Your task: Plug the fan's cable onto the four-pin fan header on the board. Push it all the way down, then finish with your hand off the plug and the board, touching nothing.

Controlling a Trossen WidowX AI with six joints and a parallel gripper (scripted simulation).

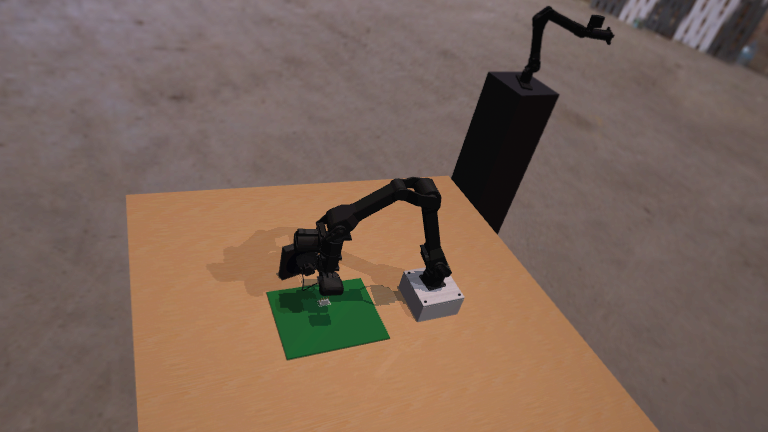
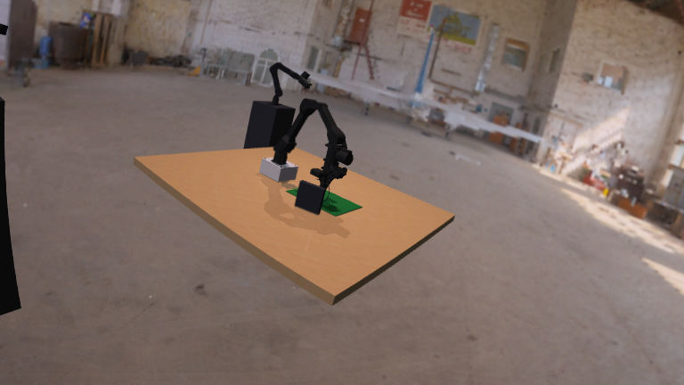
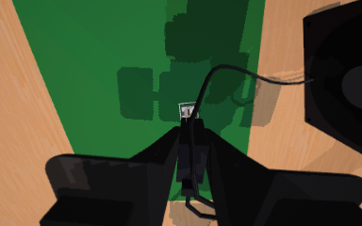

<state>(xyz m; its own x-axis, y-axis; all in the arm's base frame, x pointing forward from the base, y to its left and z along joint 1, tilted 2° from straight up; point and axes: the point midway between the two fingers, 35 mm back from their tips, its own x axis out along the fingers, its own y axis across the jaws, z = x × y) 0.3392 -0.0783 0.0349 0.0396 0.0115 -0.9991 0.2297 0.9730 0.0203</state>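
The green board is 1 cm behind my gripper tip, 5 cm to the left of it and 8 cm below it. The rest, counted from my gripper tip: black plug: 1 cm behind, 1 cm above; black fan: 1 cm ahead, 13 cm to the right, 1 cm below.
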